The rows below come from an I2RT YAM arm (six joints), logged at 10 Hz.
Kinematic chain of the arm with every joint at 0, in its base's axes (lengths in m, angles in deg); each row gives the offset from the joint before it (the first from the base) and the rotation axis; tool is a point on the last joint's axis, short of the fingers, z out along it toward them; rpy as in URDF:
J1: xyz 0 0 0.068 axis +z
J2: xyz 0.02 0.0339 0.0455 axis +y
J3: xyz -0.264 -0.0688 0 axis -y
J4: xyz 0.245 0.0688 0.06 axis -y
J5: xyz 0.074 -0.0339 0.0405 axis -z
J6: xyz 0.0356 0 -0.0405 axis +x
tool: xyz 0 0 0 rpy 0 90 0
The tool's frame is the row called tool.
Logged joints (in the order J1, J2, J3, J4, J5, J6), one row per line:
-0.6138 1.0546 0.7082 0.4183 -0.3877 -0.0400
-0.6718 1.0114 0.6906 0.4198 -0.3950 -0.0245
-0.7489 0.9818 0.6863 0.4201 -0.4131 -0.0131
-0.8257 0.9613 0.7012 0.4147 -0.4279 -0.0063
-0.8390 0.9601 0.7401 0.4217 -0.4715 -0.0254
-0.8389 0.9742 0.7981 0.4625 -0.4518 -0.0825
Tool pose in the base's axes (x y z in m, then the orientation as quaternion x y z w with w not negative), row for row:
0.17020 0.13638 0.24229 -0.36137 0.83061 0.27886 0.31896
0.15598 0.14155 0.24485 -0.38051 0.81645 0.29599 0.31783
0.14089 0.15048 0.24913 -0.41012 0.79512 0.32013 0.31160
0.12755 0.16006 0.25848 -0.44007 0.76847 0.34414 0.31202
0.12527 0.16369 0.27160 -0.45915 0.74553 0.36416 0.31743
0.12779 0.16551 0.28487 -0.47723 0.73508 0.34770 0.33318
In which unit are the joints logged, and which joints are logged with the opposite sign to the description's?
The joints are logged in radians. Opposite sign: J1, J4.
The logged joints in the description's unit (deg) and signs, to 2 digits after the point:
35.17 60.42 40.58 -23.97 -22.21 -2.29
38.49 57.95 39.57 -24.05 -22.63 -1.40
42.91 56.25 39.32 -24.07 -23.67 -0.75
47.31 55.08 40.18 -23.76 -24.52 -0.36
48.07 55.01 42.40 -24.16 -27.01 -1.46
48.07 55.82 45.73 -26.50 -25.89 -4.73

